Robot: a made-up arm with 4 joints.
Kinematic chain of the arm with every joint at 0, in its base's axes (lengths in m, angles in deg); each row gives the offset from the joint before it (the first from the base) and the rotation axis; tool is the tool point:
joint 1: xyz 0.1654 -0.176 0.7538 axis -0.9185 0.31 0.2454
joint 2: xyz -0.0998 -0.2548 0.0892 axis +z
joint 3: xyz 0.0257 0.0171 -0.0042 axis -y
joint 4: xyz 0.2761 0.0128 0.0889 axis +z
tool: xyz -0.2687 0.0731 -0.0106
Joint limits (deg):
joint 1: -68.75..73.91
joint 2: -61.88..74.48
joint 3: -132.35..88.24
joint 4: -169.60..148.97
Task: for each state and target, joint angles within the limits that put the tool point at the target. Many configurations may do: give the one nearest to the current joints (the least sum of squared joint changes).
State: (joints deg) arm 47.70 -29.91 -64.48 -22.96
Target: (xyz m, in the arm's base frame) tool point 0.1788 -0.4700 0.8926
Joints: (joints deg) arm 6.53 -54.73 -74.35 10.71
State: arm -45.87 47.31 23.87 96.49
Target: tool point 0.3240 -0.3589 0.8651
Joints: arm -42.11 74.41 -2.79 99.23
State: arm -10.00 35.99 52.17 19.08
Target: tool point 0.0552 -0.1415 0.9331
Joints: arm 11.30 28.46 8.33 -33.93
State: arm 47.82 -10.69 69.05 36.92
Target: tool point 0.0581 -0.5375 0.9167
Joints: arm 2.89 11.04 69.42 44.81
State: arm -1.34 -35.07 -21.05 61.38
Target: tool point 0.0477 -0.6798 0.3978
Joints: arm -38.83 -41.70 -30.17 99.32
